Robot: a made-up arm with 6 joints.
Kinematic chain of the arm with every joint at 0, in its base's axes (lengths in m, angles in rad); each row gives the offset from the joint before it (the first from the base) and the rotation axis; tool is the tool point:
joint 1: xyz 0 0 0.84 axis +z
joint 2: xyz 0.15 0 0 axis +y
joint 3: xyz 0 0 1 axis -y
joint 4: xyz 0 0 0.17 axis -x
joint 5: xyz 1.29 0 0 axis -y
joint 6: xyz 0.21 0 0 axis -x
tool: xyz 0 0 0
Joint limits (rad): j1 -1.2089..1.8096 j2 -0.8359..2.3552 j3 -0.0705..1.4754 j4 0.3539..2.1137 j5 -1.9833..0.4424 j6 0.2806..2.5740
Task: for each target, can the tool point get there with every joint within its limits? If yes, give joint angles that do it. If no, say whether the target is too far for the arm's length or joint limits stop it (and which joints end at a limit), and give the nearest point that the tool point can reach.
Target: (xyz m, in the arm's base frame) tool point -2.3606 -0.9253 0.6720
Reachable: no: joint limits stop it (at a limit: joint 2, joint 3, joint 4, joint 5) | nearest point -1.5015 -0.5885 2.2188 | short by 1.801 m
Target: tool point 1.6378 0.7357 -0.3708
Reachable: yes | joints 0.4996 1.6485 0.5839 0.7242 -1.5097 2.2835
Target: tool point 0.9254 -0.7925 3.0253
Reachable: yes | joints -0.7240 0.1465 0.9283 0.5885 0.1665 1.7241
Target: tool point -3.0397 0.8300 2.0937
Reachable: no: too far | nearest point -1.7155 0.4684 2.4312 | short by 1.414 m
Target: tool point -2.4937 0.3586 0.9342
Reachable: no: joint limits stop it (at a limit: joint 2, joint 3, joint 4) | nearest point -1.6019 0.2304 2.2227 | short by 1.572 m
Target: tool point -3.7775 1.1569 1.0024
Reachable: no: too far | nearest point -1.6428 0.5031 2.3296 | short by 2.597 m
